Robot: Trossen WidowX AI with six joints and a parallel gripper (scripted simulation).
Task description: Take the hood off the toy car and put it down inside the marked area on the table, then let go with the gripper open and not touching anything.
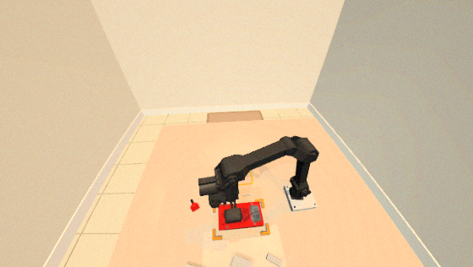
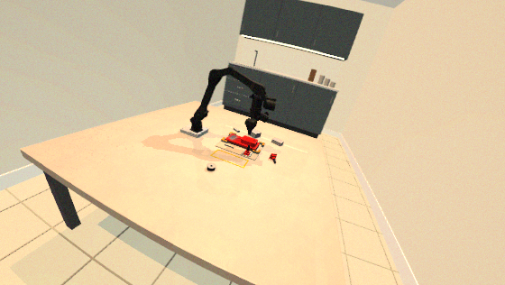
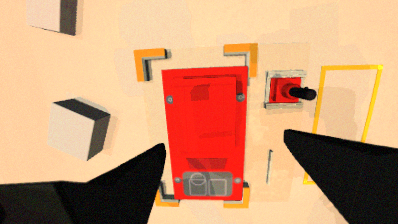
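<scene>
Now: gripper tip 7 cm above the hood and 2 cm to the right of it. From my gripper tip the other things lie so: wheel 34 cm to the right, 10 cm below, 1 cm behind.
</scene>
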